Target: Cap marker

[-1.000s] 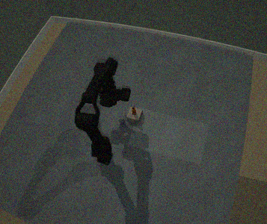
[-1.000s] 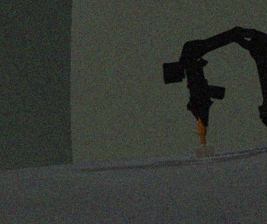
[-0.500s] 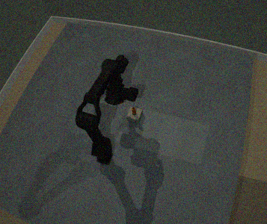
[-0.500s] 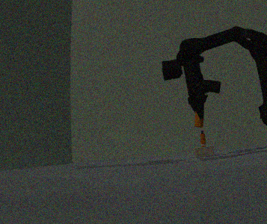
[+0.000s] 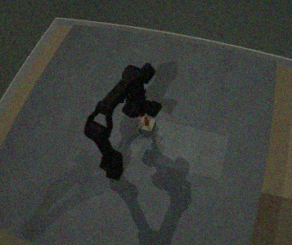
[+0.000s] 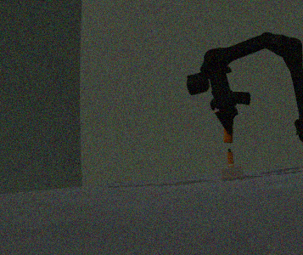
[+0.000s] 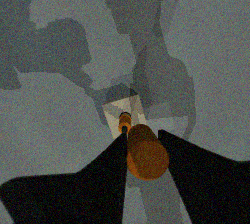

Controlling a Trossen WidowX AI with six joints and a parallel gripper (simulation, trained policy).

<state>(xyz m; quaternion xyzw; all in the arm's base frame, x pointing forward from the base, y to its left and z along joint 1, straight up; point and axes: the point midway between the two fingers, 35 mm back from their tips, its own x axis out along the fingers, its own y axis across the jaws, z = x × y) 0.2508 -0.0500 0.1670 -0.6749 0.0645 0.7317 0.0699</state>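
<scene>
Now: gripper tip 70 mm above the orange marker, 20 mm to the left of it and 10 mm short of it. The rest, counted from my gripper tip: pale holder block 120 mm below, 20 mm to the right, 10 mm ahead; orange cap 10 mm ahead.
</scene>
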